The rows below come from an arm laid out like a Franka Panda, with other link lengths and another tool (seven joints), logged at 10 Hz.
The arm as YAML. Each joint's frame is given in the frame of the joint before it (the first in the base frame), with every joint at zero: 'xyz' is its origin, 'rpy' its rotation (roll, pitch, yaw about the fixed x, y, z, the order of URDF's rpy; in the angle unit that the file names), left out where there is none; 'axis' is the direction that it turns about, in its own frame. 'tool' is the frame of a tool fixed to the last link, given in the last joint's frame.
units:
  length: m
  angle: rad
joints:
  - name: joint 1
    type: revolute
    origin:
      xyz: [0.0, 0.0, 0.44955]
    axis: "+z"
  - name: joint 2
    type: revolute
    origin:
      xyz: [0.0, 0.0, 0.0]
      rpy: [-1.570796, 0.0, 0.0]
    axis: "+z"
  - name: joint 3
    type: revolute
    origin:
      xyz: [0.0, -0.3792, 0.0]
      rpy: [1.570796, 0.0, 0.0]
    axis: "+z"
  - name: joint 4
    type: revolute
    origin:
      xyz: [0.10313, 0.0, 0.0]
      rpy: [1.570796, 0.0, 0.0]
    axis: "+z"
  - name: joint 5
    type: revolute
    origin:
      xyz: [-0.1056, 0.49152, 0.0]
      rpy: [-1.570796, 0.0, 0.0]
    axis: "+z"
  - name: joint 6
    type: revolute
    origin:
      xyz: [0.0, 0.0, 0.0]
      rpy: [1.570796, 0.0, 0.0]
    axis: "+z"
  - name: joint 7
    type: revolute
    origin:
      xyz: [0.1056, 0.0, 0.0]
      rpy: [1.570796, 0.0, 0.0]
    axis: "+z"
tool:
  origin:
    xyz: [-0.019, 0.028, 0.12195]
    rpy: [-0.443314, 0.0, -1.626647]
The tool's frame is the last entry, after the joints.
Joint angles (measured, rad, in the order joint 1, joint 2, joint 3, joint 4, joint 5, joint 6, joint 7), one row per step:
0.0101 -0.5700 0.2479 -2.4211 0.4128 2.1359 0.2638
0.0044 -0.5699 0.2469 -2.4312 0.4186 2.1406 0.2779
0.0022 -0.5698 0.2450 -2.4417 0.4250 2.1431 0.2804
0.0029 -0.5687 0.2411 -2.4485 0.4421 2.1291 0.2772
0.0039 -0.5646 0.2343 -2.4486 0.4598 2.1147 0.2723
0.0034 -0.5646 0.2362 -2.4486 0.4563 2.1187 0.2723
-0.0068 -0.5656 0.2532 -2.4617 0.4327 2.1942 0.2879
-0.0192 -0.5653 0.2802 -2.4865 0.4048 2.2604 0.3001
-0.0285 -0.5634 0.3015 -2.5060 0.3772 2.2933 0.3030
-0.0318 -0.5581 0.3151 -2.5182 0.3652 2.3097 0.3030
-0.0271 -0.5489 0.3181 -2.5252 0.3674 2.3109 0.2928
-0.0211 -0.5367 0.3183 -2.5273 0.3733 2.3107 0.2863
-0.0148 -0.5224 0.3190 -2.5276 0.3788 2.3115 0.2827
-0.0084 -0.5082 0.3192 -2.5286 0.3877 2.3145 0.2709
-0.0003 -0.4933 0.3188 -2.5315 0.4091 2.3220 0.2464
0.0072 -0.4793 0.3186 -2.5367 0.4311 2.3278 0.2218
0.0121 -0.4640 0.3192 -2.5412 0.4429 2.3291 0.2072
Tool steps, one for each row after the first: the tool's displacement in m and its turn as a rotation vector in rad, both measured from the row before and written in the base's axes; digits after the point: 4 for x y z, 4 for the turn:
-0.0002 -0.0037 -0.0056 0.0075 0.0102 -0.0240
-0.0007 -0.0028 -0.0060 0.0056 0.0096 -0.0101
-0.0019 -0.0011 -0.0058 0.0151 0.0229 -0.0019
-0.0001 -0.0017 -0.0030 0.0184 0.0192 -0.0015
0.0003 0.0004 0.0003 -0.0041 -0.0043 0.0010
0.0049 -0.0004 -0.0008 -0.0261 -0.0595 -0.0260
0.0014 0.0025 -0.0098 -0.0378 -0.0406 -0.0113
-0.0005 0.0022 -0.0104 -0.0376 -0.0146 0.0063
-0.0004 0.0029 -0.0089 -0.0193 -0.0007 0.0079
-0.0003 0.0025 -0.0087 -0.0039 0.0132 0.0146
0.0009 0.0027 -0.0072 0.0031 0.0141 0.0095
0.0013 0.0034 -0.0071 0.0038 0.0140 0.0077
0.0015 0.0030 -0.0072 0.0049 0.0113 0.0131
0.0015 0.0034 -0.0083 0.0129 0.0088 0.0192
0.0006 0.0029 -0.0095 0.0125 0.0115 0.0181
0.0004 0.0021 -0.0101 0.0054 0.0169 0.0125

